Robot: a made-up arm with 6 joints. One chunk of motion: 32 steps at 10 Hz.
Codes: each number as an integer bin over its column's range. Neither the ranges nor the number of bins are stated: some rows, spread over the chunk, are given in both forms.
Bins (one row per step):
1: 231 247 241 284 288 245
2: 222 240 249 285 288 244
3: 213 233 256 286 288 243
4: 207 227 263 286 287 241
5: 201 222 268 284 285 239
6: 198 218 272 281 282 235
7: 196 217 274 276 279 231
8: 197 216 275 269 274 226
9: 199 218 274 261 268 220
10: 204 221 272 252 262 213
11: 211 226 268 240 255 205
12: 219 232 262 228 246 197
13: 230 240 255 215 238 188
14: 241 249 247 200 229 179
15: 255 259 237 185 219 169
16: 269 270 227 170 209 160
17: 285 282 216 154 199 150
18: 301 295 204 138 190 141
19: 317 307 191 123 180 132
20: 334 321 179 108 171 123
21: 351 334 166 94 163 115
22: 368 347 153 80 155 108
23: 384 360 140 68 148 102
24: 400 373 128 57 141 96
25: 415 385 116 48 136 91
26: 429 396 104 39 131 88
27: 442 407 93 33 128 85
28: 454 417 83 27 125 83
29: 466 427 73 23 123 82
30: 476 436 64 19 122 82
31: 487 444 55 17 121 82
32: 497 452 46 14 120 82
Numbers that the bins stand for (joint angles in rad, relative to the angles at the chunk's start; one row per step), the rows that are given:
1: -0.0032 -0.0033 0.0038 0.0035 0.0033 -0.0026
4: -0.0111 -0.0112 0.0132 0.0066 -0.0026 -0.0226
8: -0.0145 -0.0155 0.0184 -0.0194 -0.0799 -0.0978
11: -0.0098 -0.0115 0.0154 -0.0637 -0.1930 -0.2030
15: 0.0048 0.0014 0.0020 -0.1476 -0.4071 -0.3833
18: 0.0201 0.0155 -0.0122 -0.2194 -0.5797 -0.5236
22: 0.0424 0.0358 -0.0341 -0.3079 -0.7879 -0.6889
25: 0.0581 0.0507 -0.0501 -0.3567 -0.9009 -0.7741
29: 0.0750 0.0671 -0.0686 -0.3949 -0.9783 -0.8192
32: 0.0853 0.0769 -0.0802 -0.4086 -0.9961 -0.8192
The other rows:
2: -0.0061 -0.0061 0.0072 0.0050 0.0033 -0.0076
3: -0.0091 -0.0088 0.0102 0.0066 0.0033 -0.0126
5: -0.0131 -0.0131 0.0154 0.0035 -0.0145 -0.0327
6: -0.0141 -0.0147 0.0171 -0.0011 -0.0323 -0.0527
7: -0.0148 -0.0151 0.0180 -0.0087 -0.0502 -0.0727
9: -0.0138 -0.0147 0.0180 -0.0316 -0.1156 -0.1278
10: -0.0121 -0.0135 0.0171 -0.0453 -0.1513 -0.1629
12: -0.0071 -0.0092 0.0128 -0.0820 -0.2465 -0.2431
13: -0.0035 -0.0061 0.0098 -0.1018 -0.2941 -0.2882
14: 0.0002 -0.0025 0.0063 -0.1247 -0.3477 -0.3332
16: 0.0095 0.0057 -0.0023 -0.1705 -0.4666 -0.4284
17: 0.0148 0.0104 -0.0070 -0.1949 -0.5261 -0.4785
19: 0.0255 0.0202 -0.0178 -0.2423 -0.6392 -0.5687
20: 0.0311 0.0256 -0.0229 -0.2651 -0.6927 -0.6138
21: 0.0368 0.0307 -0.0285 -0.2865 -0.7403 -0.6539
23: 0.0477 0.0409 -0.0397 -0.3262 -0.8295 -0.7190
24: 0.0531 0.0460 -0.0449 -0.3430 -0.8712 -0.7491
26: 0.0627 0.0550 -0.0552 -0.3705 -0.9307 -0.7891
27: 0.0670 0.0593 -0.0600 -0.3796 -0.9485 -0.8042
28: 0.0710 0.0632 -0.0643 -0.3888 -0.9664 -0.8142
30: 0.0784 0.0706 -0.0724 -0.4010 -0.9842 -0.8192
31: 0.0820 0.0738 -0.0763 -0.4041 -0.9902 -0.8192

